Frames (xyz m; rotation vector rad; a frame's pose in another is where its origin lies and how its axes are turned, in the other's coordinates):
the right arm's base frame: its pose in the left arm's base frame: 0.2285 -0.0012 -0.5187 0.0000 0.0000 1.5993
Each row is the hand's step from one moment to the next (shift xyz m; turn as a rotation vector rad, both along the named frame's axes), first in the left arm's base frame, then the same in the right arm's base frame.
Working: the left arm's base frame: its pose in the right arm's base frame: 0.0077 0.2284 0.5187 0.0000 0.0000 -1.5993

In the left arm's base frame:
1: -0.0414 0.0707 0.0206 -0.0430 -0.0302 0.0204
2: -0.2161 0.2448 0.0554 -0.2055 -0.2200 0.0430
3: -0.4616 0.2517 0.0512 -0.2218 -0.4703 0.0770
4: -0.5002 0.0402 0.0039 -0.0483 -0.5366 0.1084
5: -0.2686 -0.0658 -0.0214 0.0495 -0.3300 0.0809
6: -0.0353 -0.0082 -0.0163 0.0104 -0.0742 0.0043
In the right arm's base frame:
1: 0.0719 0.0394 0.0206 -0.0290 0.0438 0.0204
2: 0.2509 0.2090 0.0554 -0.2141 0.2117 0.0430
3: 0.2648 0.4542 0.0512 -0.4638 0.2351 0.0770
4: 0.0544 0.4989 0.0039 -0.5350 0.0636 0.1084
5: -0.0581 0.2704 -0.0214 -0.3313 -0.0401 0.0809
6: -0.0072 0.0355 -0.0163 -0.0745 -0.0083 0.0043

